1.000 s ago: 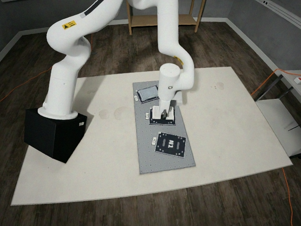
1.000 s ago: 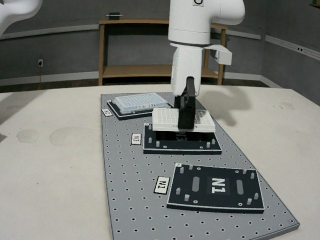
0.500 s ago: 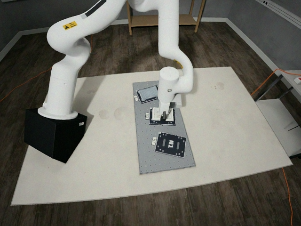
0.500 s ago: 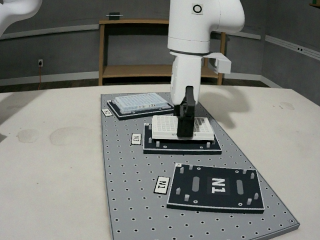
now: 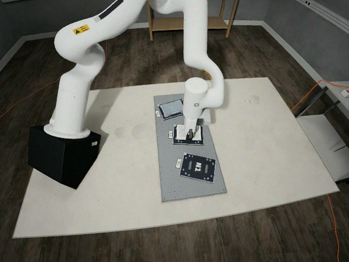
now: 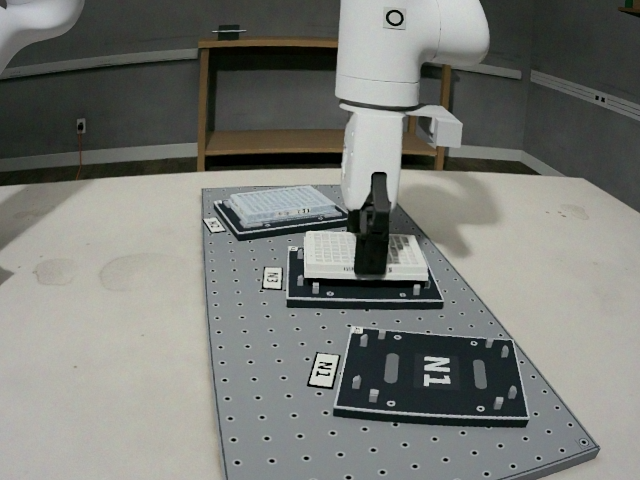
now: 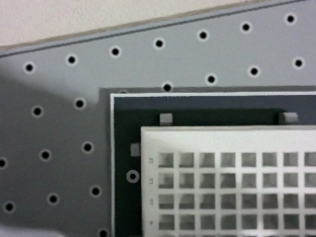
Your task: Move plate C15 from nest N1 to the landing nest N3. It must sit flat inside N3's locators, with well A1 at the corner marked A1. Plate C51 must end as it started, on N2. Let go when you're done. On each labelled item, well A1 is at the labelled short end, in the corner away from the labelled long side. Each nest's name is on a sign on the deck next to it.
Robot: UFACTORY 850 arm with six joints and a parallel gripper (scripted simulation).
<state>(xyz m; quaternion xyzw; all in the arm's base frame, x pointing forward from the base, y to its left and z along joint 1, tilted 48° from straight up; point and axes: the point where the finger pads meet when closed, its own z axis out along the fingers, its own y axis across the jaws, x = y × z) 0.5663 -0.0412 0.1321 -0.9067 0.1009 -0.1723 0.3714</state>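
The nest N3 lies 4 cm below my hand. Round my hand: white well plate C15 (1 cm below); then clear plate C51 (8 cm behind, 19 cm to the left, 3 cm below); then nest N1 (4 cm ahead, 19 cm to the right, 4 cm below).
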